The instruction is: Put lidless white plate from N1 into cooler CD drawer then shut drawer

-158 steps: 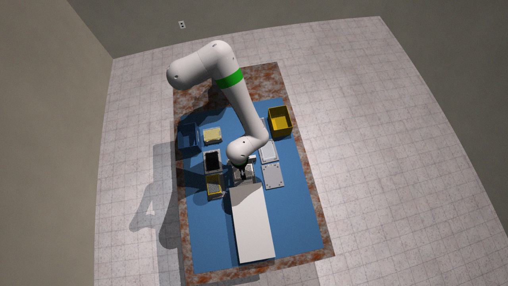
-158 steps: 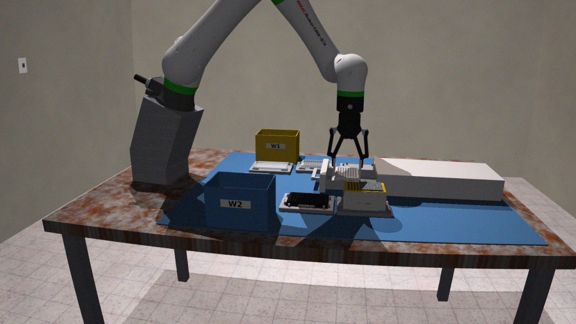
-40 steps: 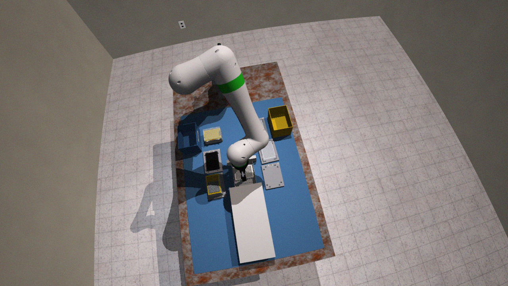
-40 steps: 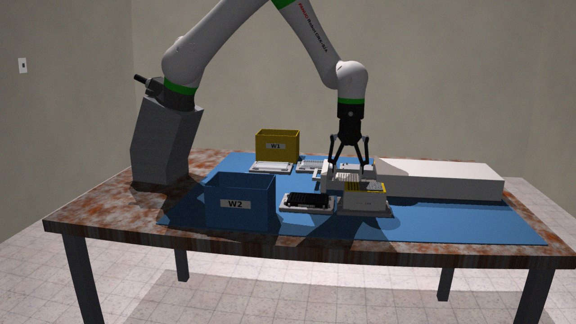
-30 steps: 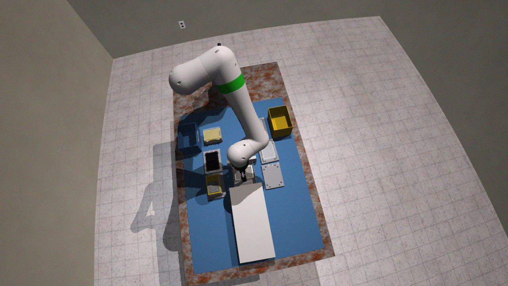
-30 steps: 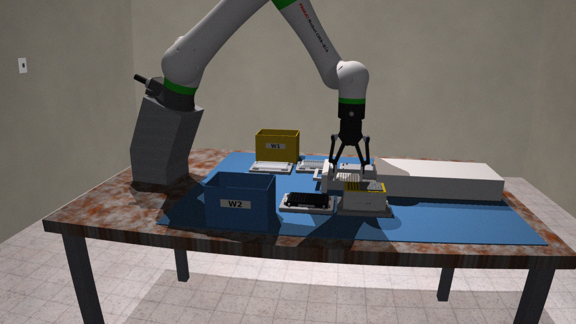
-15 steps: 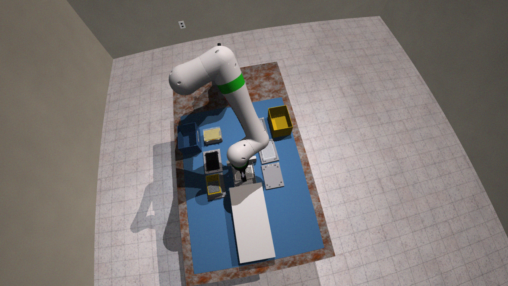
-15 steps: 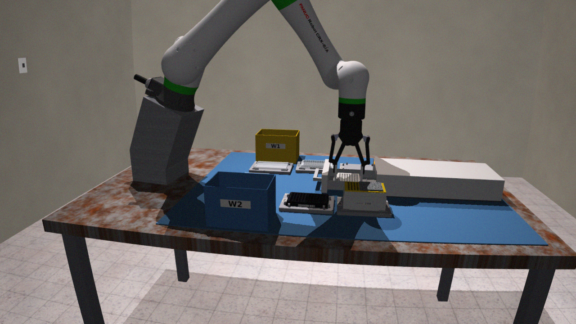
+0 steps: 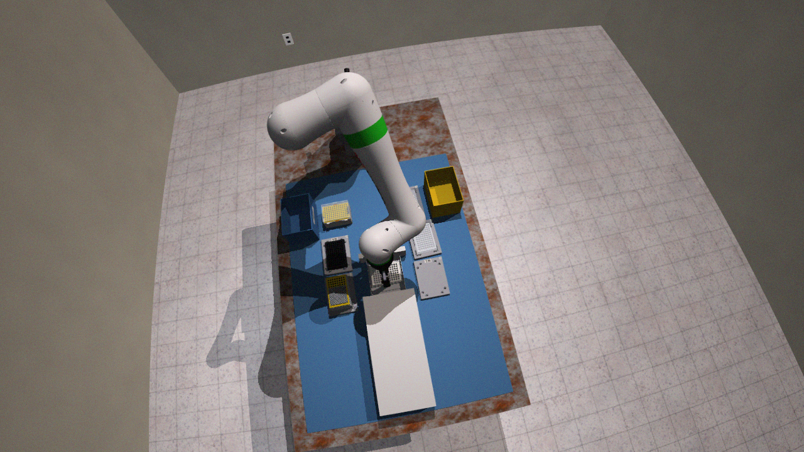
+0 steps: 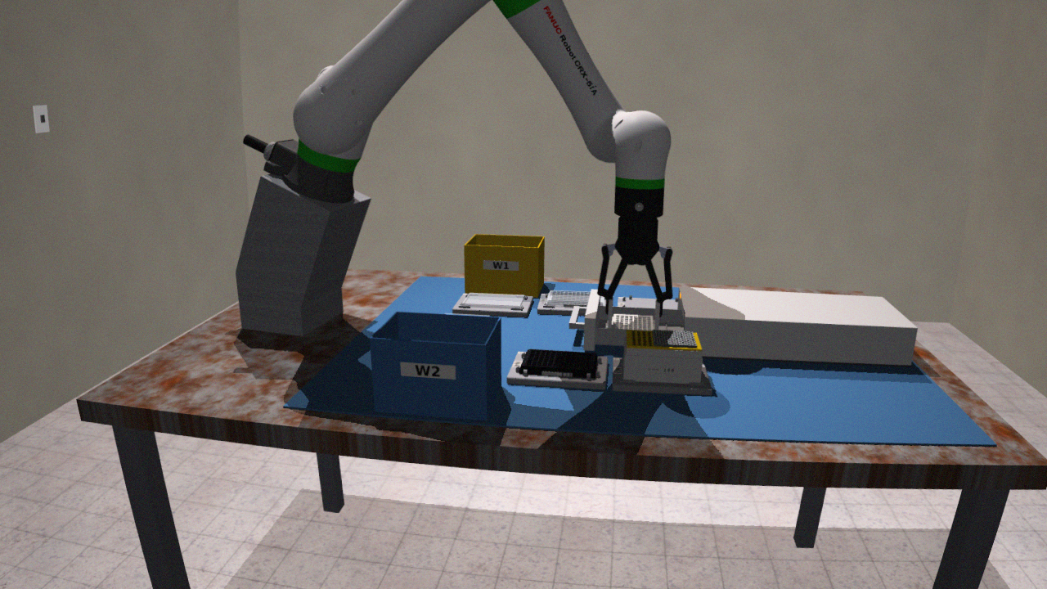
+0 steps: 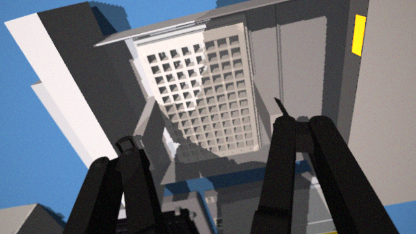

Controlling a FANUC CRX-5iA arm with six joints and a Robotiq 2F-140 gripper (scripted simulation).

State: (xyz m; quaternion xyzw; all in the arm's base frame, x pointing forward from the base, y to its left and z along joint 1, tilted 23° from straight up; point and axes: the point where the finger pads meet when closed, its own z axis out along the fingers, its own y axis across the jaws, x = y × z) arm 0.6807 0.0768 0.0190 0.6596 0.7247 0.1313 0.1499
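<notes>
The white plate is 2 cm below my hand. From my hand the other things lie so: cooler CD: 17 cm ahead, 2 cm to the left, 1 cm below; grey nest N1: 19 cm to the left, 4 cm below, 3 cm ahead; grey drawer: 3 cm ahead, 2 cm below.
</notes>
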